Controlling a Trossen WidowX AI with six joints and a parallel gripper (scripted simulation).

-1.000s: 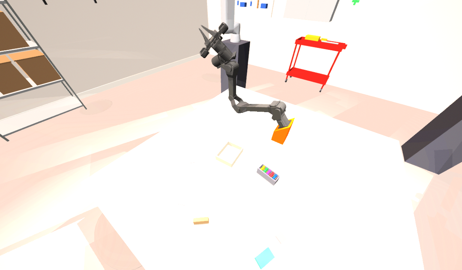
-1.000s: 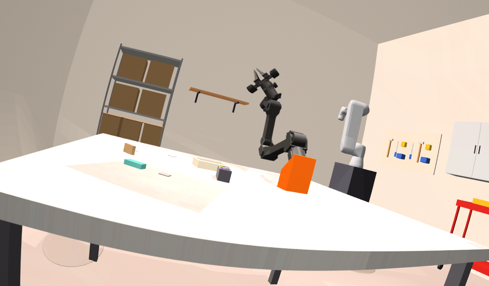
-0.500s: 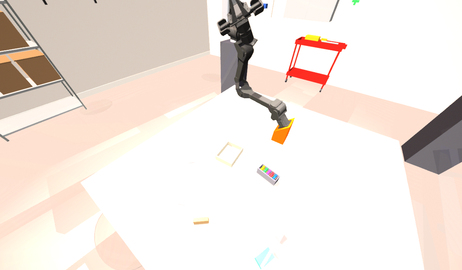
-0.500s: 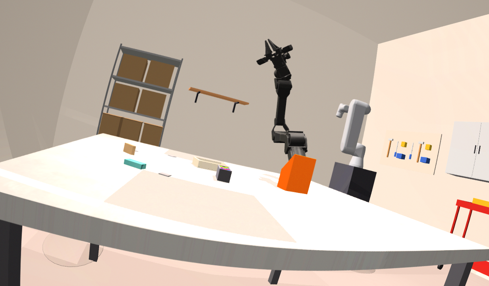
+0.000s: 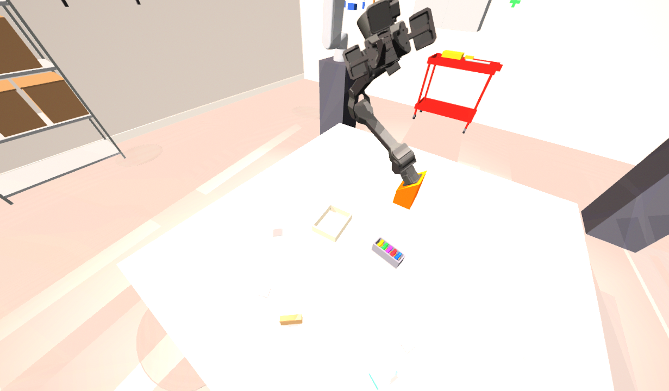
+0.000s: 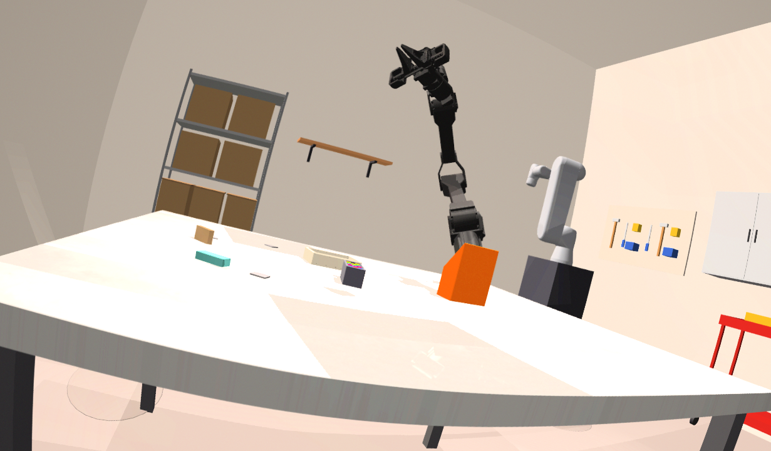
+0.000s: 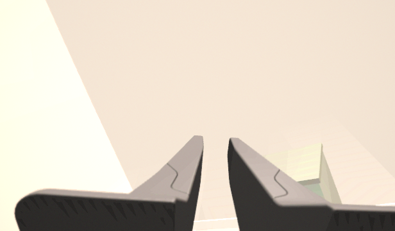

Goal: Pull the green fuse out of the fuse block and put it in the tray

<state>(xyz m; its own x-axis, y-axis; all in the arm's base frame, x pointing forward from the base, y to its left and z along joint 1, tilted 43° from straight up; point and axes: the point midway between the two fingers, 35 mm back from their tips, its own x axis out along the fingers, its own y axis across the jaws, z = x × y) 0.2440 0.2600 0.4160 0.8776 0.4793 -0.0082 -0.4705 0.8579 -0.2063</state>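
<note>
My gripper tip is now 10 mm short of the green fuse, 110 mm to the right of it and 570 mm above it. From my gripper tip the other things lie so: red fuse 10 mm ahead, 150 mm to the left, 570 mm below; then yellow fuse 100 mm to the left, 570 mm below; then purple fuse 10 mm ahead, 130 mm to the left, 570 mm below.
</note>
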